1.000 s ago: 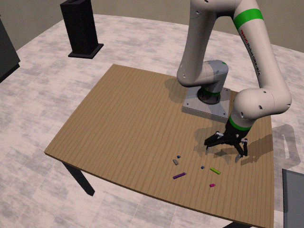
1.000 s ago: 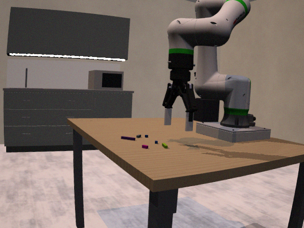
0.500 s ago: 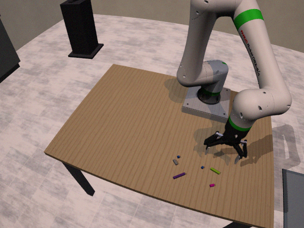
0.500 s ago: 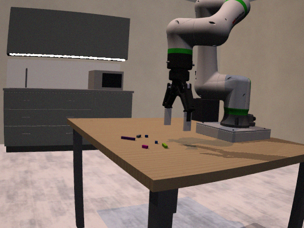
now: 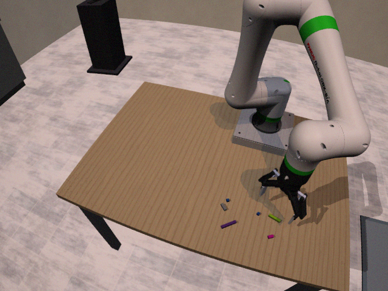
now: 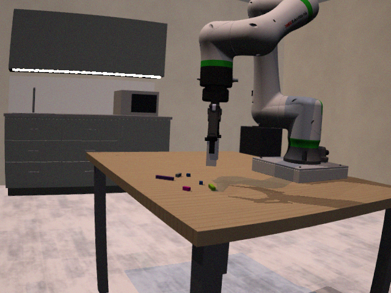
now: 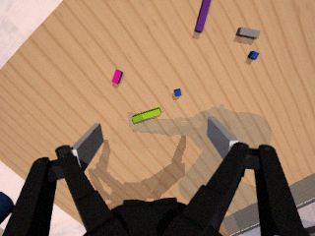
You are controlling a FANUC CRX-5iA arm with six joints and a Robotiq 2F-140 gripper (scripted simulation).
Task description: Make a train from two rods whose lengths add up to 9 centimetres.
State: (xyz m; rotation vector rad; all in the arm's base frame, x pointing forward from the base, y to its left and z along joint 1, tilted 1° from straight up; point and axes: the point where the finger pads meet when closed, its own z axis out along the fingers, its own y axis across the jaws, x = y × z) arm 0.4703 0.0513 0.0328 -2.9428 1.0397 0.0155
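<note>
The grey rod lies 190 mm to the right of my hand and 80 mm below it. Round my hand: purple rod: 70 mm ahead, 160 mm to the right, 80 mm below; magenta rod: 90 mm ahead, 80 mm below; lime rod: 10 mm ahead, 10 mm to the left, 80 mm below.
</note>
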